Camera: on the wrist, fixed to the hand. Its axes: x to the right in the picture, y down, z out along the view.
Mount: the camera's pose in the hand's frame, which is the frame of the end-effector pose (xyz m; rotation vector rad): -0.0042 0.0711 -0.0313 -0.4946 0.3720 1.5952
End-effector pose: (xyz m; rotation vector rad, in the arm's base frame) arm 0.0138 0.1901 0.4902 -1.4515 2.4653 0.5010
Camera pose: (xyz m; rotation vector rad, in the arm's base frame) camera -0.0475 0.2126 0.5325 -0.5705 -2.3590 -0.7954
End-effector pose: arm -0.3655 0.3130 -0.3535 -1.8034 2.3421 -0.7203
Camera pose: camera -0.4385 0.3398 -0.3567 -0.5486 -2.9747 0.1504
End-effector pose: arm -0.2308 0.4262 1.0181 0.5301 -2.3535 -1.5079
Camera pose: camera -0.2239 0.4302 1.0955 -0.9149 -1.2033 -0.8850
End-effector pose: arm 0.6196 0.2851 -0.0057 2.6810 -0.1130 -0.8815
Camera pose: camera 0.6363 0.2270 0.0432 1.4387 -1.4134 0.1294
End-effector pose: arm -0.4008 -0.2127 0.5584 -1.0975 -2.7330 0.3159
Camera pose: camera -0.3433 -0.1615 0.5695 -2.8119 -1.0674 -0.3898
